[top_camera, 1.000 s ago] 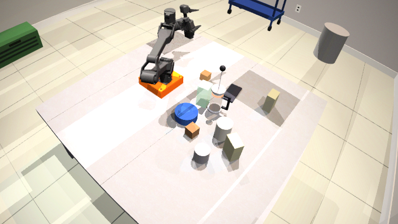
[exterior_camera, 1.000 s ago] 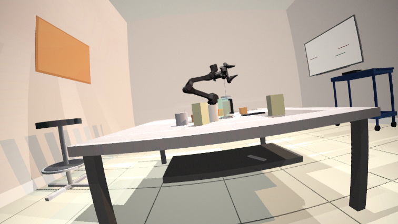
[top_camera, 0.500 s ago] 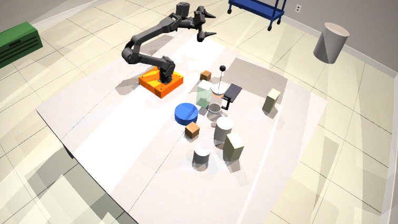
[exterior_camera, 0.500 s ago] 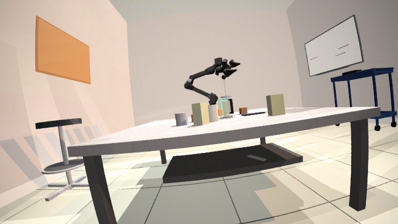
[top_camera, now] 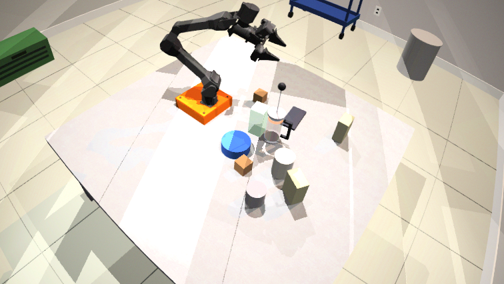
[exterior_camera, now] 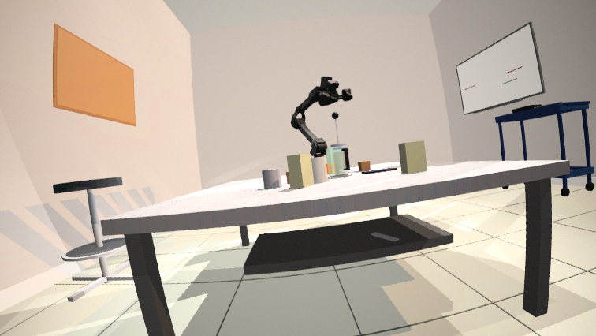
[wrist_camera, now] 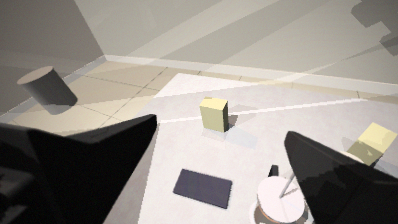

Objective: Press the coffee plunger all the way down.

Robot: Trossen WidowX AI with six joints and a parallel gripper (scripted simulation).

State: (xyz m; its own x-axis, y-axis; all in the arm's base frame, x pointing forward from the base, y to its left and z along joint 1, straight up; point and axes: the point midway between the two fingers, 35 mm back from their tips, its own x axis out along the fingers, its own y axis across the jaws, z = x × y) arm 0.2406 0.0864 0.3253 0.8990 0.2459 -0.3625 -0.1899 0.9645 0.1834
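Now: gripper tip 7 cm short of the coffee press, 8 cm to the left of it and 23 cm above it. Round my gripper tip: dark flat slab: 8 cm ahead, 9 cm to the left, 36 cm below; pale green box: 2 cm behind, 8 cm to the right, 30 cm below; blue disc: 5 cm behind, 22 cm to the right, 34 cm below.
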